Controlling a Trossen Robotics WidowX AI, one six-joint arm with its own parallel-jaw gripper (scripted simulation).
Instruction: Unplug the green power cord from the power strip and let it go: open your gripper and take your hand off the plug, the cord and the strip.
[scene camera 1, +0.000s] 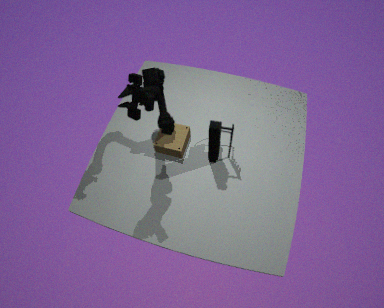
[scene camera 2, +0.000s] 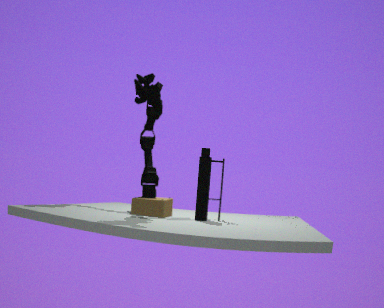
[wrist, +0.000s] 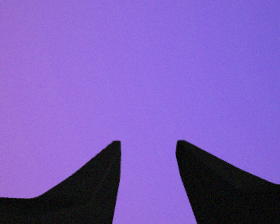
Observation:
I see my gripper (scene camera 1: 118, 102).
My gripper is seen too in the wrist view (wrist: 148, 147).

